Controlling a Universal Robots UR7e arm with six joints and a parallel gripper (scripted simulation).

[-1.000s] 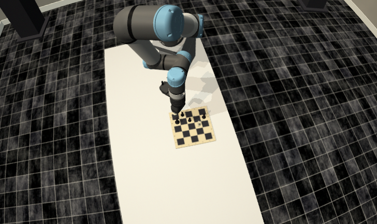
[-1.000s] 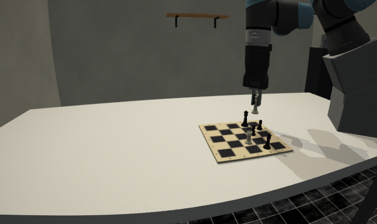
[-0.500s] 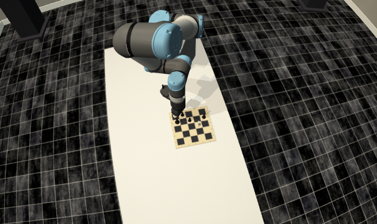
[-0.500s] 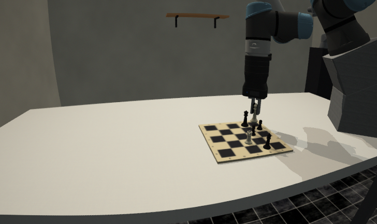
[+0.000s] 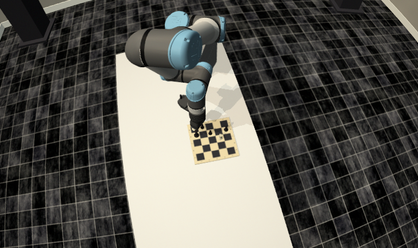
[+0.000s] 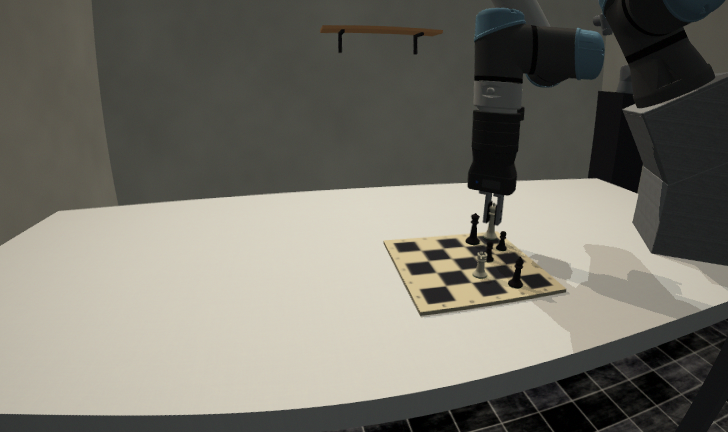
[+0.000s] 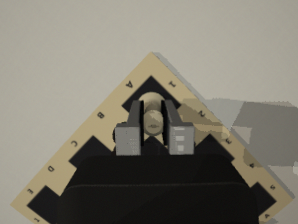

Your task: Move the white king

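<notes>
My gripper is now 10 mm above the white king. Also, from my hand: chessboard (80 mm to the left, 70 mm ahead, 50 mm below).
</notes>
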